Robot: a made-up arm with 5 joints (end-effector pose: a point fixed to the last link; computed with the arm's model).
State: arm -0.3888 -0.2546 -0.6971 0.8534 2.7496
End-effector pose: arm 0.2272 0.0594 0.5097 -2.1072 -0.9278 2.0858
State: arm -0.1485 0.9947 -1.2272 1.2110 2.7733
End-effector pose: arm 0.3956 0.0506 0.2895 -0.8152 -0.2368 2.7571
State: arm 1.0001 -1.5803 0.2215 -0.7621 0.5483
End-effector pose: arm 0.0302 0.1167 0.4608 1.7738 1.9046 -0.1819
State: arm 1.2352 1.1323 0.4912 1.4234 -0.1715
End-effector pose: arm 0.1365 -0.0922 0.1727 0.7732 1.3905 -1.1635
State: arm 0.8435 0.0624 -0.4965 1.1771 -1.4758
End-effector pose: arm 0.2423 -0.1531 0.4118 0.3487 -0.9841 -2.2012
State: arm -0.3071 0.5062 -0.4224 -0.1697 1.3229
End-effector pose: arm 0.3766 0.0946 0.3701 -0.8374 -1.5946 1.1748
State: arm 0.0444 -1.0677 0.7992 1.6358 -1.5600
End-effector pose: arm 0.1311 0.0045 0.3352 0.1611 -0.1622 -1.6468
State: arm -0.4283 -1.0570 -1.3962 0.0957 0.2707
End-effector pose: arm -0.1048 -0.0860 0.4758 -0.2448 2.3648 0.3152
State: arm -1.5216 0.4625 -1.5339 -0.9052 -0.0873
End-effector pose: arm 0.0989 0.1409 0.5325 -2.0684 1.8963 0.3687
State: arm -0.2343 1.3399 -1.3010 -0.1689 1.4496
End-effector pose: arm 0.4281 0.0850 0.2691 -1.0229 -1.5501 1.1893
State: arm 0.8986 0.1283 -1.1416 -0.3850 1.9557
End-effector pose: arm 0.1898 -0.1057 0.5584 -2.9459 -0.4996 0.1248
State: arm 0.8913 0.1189 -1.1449 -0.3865 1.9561
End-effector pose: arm 0.1885 -0.1024 0.5598 -2.9571 -0.5120 0.1158
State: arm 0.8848 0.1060 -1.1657 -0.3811 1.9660
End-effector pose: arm 0.1848 -0.0965 0.5625 -2.9835 -0.5113 0.0973
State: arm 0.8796 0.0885 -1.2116 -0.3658 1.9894
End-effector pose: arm 0.1777 -0.0869 0.5667 -3.0308 -0.4911 0.0637
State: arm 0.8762 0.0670 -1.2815 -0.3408 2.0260
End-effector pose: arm 0.1673 -0.0738 0.5716 -3.0960 -0.4490 0.0127
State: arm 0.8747 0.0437 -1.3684 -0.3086 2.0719
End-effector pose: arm 0.1545 -0.0583 0.5758 3.0658 0.3754 0.0525
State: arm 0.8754 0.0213 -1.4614 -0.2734 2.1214
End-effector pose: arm 0.1410 -0.0422 0.5781 3.0072 0.2918 0.1217
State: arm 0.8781 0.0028 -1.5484 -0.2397 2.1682
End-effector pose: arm 0.1288 -0.0278 0.5785 2.9537 0.2130 0.1854
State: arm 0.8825 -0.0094 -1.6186 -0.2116 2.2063
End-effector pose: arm 0.1196 -0.0168 0.5777 2.9126 0.1479 0.2347
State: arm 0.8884 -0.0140 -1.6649 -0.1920 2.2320
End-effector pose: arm 0.1143 -0.0106 0.5766 2.8888 0.1010 0.2636
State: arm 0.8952 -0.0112 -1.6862 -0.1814 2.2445
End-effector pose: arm 0.1129 -0.0090 0.5761 2.8832 0.0729 0.2711
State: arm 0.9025 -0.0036 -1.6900 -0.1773 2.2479
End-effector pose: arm 0.1141 -0.0107 0.5760 2.8901 0.0576 0.2639
